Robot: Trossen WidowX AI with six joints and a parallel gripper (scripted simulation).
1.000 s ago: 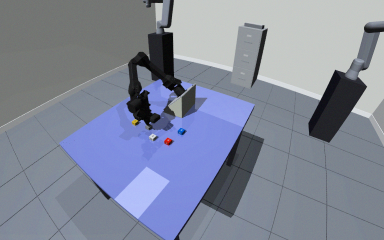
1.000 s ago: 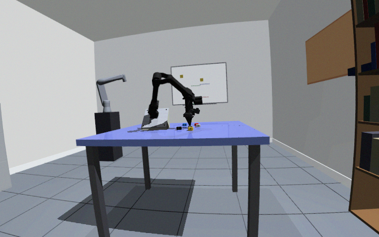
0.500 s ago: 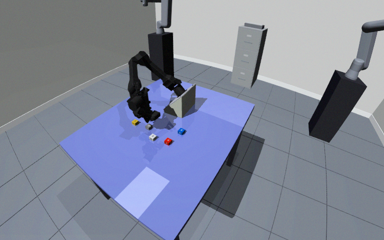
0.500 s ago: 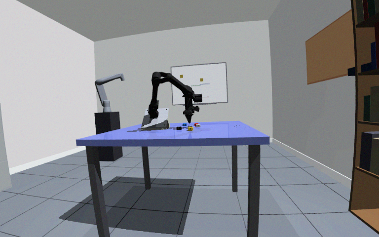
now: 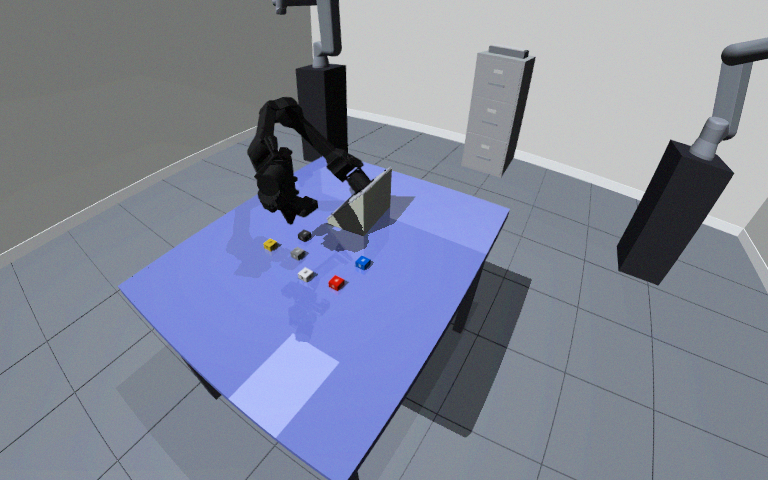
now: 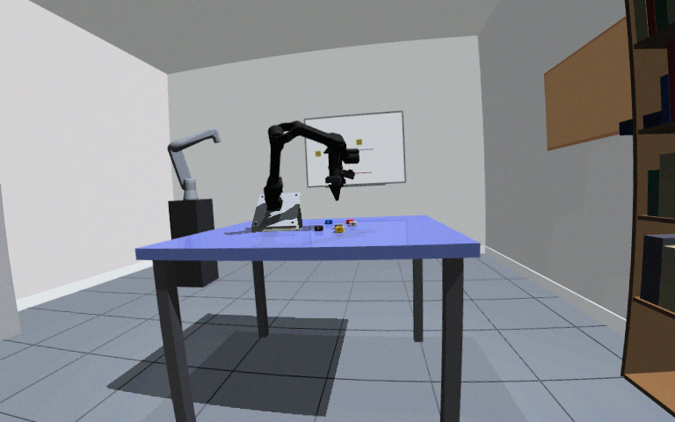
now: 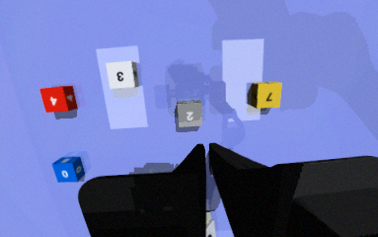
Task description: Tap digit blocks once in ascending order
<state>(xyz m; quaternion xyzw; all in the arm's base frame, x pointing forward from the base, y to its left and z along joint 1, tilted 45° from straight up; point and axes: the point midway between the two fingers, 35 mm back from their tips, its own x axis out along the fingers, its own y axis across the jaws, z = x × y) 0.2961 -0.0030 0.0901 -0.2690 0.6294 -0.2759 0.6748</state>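
Now: the white block 3 60 mm ahead of my gripper tip, 90 mm to the left of it and 110 mm below it. Also, from my gripper tip: yellow block: 20 mm ahead, 100 mm to the right, 110 mm below; then grey block 2: 10 mm to the left, 110 mm below; then dark block 1: 80 mm behind, 30 mm to the right, 110 mm below.
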